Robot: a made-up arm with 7 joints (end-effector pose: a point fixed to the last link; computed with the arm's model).
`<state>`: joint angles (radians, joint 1 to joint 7).
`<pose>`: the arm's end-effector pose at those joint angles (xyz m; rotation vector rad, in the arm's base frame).
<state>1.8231 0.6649 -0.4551 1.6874 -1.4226 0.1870 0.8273</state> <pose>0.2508 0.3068 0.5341 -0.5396 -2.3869 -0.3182</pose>
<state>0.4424 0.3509 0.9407 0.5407 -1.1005 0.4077 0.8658</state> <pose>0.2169 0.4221 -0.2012 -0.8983 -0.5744 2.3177</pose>
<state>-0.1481 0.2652 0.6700 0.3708 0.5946 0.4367 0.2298</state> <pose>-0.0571 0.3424 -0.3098 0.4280 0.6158 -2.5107</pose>
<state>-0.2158 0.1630 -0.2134 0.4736 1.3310 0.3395 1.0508</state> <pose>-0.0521 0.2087 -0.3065 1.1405 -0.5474 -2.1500</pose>
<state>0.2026 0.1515 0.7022 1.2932 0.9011 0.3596 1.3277</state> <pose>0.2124 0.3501 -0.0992 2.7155 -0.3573 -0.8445</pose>
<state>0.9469 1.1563 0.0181 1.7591 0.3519 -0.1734 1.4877</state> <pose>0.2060 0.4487 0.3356 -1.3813 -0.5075 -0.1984</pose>
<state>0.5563 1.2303 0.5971 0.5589 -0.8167 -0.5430 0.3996</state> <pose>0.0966 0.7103 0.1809 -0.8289 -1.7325 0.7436</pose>
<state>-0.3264 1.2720 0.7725 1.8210 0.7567 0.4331 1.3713</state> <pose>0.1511 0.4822 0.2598 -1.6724 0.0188 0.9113</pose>
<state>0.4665 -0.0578 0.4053 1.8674 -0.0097 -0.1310 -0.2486</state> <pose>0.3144 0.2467 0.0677 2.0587 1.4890 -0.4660</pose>
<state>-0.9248 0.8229 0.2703 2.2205 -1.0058 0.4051 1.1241</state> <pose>0.0043 0.3820 0.0034 -0.4118 -0.3125 0.7743</pose>
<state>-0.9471 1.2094 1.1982 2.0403 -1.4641 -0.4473 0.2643</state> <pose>0.1394 0.4964 0.2712 0.0575 -0.9514 -0.6558</pose>
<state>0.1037 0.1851 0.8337 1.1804 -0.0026 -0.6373 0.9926</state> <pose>0.1609 0.3838 -0.1701 -2.2340 -1.0967 0.8726</pose>
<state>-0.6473 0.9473 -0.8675 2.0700 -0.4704 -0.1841 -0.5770</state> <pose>-0.0755 0.2515 -0.0731 -1.9690 -0.4191 0.6955</pose>
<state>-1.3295 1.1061 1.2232 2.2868 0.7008 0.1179 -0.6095</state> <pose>0.1105 0.4459 0.2104 -1.7995 -1.7690 0.8003</pose>
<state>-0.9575 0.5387 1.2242 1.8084 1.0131 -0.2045 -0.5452</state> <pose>-0.0946 0.5456 0.1044 1.3100 2.1415 -0.8934</pose>
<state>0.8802 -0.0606 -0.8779 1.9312 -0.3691 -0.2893 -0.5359</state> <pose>0.2768 -0.0563 0.1878 2.7710 0.5244 0.6621</pose>
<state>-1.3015 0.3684 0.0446 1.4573 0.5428 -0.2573 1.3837</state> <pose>-0.3244 0.2807 -0.0625 -1.5932 0.9349 2.1079</pose>
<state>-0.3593 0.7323 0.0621 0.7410 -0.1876 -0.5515 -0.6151</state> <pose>-0.0251 0.5376 -0.1610 -1.1005 -1.7387 0.9809</pose>
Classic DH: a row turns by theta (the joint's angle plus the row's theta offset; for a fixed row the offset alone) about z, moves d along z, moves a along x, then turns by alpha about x. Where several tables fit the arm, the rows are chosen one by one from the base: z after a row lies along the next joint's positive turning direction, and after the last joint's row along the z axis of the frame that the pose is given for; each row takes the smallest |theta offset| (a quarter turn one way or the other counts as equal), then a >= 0, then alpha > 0; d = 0 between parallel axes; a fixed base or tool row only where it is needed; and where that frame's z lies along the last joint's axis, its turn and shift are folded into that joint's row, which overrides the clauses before.
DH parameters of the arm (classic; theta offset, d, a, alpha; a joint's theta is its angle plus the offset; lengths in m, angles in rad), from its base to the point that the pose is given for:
base (fixed): 0 0.24 -0.03 1.5708
joint 1: 1.5708 -0.14 0.01 1.5708
joint 2: -1.5708 -0.02 0.02 -1.5708
joint 3: -1.5708 -0.35 0.02 1.5708
joint 4: 0 0 -0.03 -1.5708
joint 5: 0 -0.23 -0.01 -1.5708
joint 6: -1.5708 0 0.01 1.5708
joint 7: 1.3427 0.0143 -0.0165 1.0827
tool (fixed): 0.9261 -0.0305 0 0

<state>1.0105 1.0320 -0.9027 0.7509 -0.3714 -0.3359 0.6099</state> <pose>0.3127 0.5603 0.0909 -0.8475 -0.7830 0.5641</pose>
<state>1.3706 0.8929 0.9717 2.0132 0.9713 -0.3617 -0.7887</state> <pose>-0.0234 0.5111 0.3647 1.1577 0.2453 1.0663</pose>
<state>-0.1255 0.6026 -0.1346 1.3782 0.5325 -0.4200 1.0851</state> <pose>0.1336 0.3399 -0.1424 -2.1512 0.2009 0.8850</pose>
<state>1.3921 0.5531 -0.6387 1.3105 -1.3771 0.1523 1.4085</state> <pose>0.4310 0.2951 0.3103 -0.3677 -1.1740 0.4060</pose>
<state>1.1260 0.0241 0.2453 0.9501 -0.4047 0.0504 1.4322</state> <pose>0.4885 0.1883 0.1545 -2.0572 -0.0056 0.5208</pose>
